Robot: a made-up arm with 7 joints. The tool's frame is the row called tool. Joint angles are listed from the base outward.
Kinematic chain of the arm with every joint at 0, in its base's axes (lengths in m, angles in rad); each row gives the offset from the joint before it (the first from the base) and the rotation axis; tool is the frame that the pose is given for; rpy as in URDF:
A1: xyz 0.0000 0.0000 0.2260 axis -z
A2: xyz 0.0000 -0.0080 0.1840 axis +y
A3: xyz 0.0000 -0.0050 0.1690 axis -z
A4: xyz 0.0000 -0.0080 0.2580 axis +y
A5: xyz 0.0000 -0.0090 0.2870 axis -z
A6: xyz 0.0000 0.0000 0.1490 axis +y
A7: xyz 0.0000 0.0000 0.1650 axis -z
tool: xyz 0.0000 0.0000 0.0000 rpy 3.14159 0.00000 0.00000
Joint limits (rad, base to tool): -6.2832..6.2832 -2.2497..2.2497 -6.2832..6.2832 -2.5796..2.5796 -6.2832..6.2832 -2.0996..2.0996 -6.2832..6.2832
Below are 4 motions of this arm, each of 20 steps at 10 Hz.
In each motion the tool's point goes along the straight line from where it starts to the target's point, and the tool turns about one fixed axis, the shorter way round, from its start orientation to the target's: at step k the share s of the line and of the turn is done. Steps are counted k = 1, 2, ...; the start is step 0. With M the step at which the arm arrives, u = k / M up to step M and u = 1 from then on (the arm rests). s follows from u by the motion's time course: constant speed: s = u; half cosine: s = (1 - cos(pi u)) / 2; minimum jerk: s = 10 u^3 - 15 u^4 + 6 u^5.
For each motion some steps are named. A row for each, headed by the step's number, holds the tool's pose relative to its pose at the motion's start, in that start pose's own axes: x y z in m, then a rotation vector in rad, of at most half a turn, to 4 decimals.
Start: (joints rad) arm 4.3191 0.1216 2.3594 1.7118 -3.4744 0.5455 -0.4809
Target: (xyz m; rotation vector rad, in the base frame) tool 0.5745 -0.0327 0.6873 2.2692 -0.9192 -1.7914
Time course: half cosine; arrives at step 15
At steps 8, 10, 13, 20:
8: -0.1342 0.0130 0.0691 -0.1314 0.1366 -1.0975
10: -0.1823 0.0177 0.0938 -0.1784 0.1855 -1.4904
13: -0.2326 0.0226 0.1197 -0.2276 0.2367 -1.9013
20: -0.2431 0.0236 0.1251 -0.2379 0.2474 -1.9872

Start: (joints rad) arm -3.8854 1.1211 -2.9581 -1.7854 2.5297 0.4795 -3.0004
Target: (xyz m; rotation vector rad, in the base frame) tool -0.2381 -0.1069 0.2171 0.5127 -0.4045 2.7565
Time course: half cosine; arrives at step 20
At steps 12, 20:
12: -0.1338 -0.0828 0.1130 -0.1990 -0.3401 -0.3587
20: -0.2045 -0.1265 0.1727 -0.3041 -0.5197 -0.5480

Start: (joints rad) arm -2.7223 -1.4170 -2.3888 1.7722 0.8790 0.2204 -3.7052
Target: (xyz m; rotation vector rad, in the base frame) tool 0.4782 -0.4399 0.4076 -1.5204 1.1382 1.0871
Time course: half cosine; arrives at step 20
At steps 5, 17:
5: 0.0202 -0.0254 0.0633 -0.1788 0.0169 0.1556
17: 0.1304 -0.1640 0.4088 -1.1542 0.1089 1.0045

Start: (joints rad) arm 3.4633 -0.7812 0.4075 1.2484 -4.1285 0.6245 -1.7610
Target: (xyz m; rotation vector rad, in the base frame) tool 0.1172 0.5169 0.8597 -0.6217 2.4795 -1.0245
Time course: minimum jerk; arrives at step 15
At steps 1, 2, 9, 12, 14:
1: 0.0011 0.0004 0.0003 -0.0010 -0.0022 -0.0032
2: 0.0078 0.0028 0.0018 -0.0069 -0.0161 -0.0232
9: 0.2783 0.0992 0.0638 -0.2454 -0.5707 -0.8235
12: 0.3841 0.1369 0.0881 -0.3387 -0.7876 -1.1366
14: 0.4066 0.1449 0.0932 -0.3586 -0.8338 -1.2032

